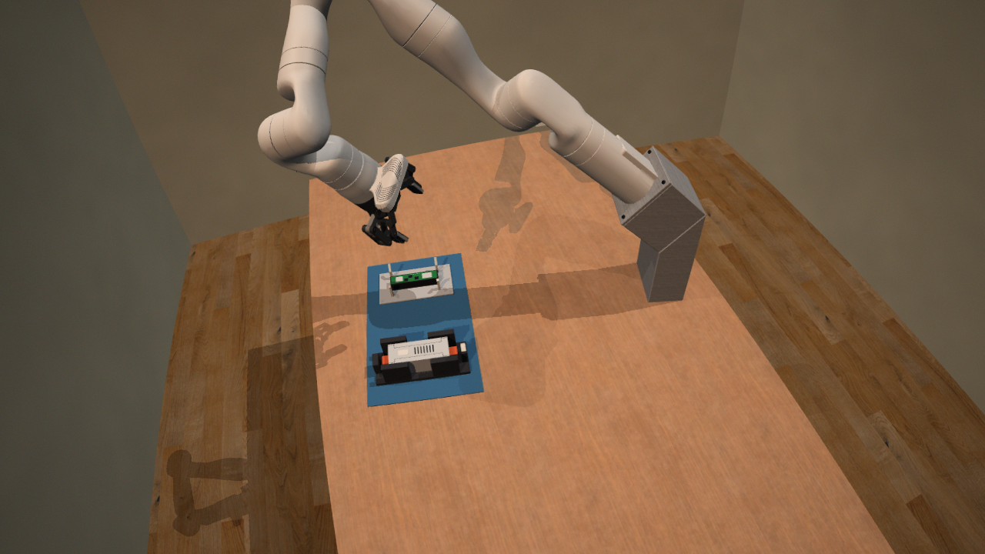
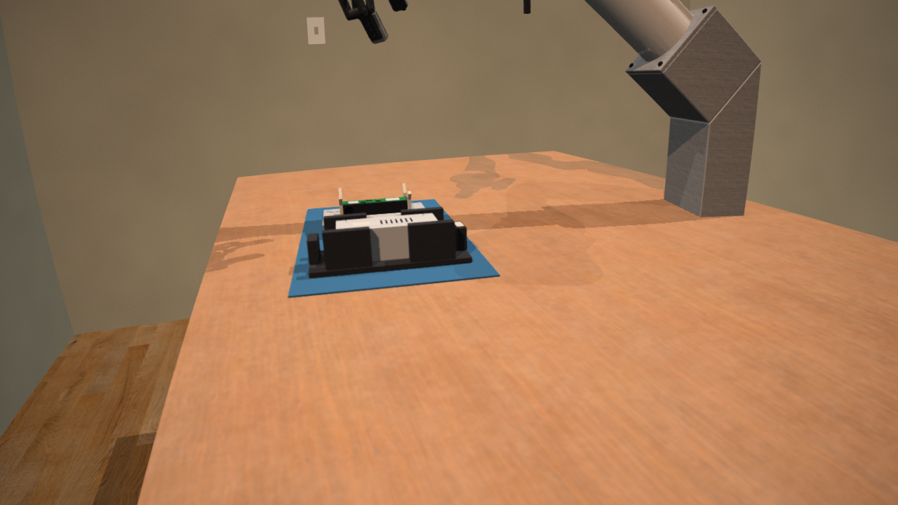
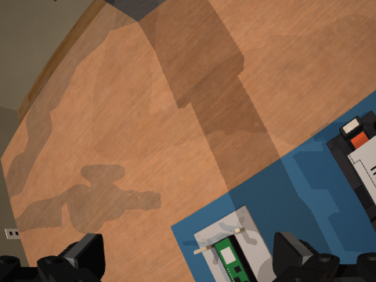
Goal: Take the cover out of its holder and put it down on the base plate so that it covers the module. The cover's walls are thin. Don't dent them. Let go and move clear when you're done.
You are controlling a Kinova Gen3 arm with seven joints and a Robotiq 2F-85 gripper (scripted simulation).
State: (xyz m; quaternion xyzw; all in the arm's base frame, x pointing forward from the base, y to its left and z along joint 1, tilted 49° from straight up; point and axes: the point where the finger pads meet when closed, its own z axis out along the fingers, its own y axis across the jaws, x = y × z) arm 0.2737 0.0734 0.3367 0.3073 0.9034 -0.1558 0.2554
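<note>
The light grey cover lies 26 cm below my hand, 12 cm to the left of it and 2 cm ahead of it.
</note>
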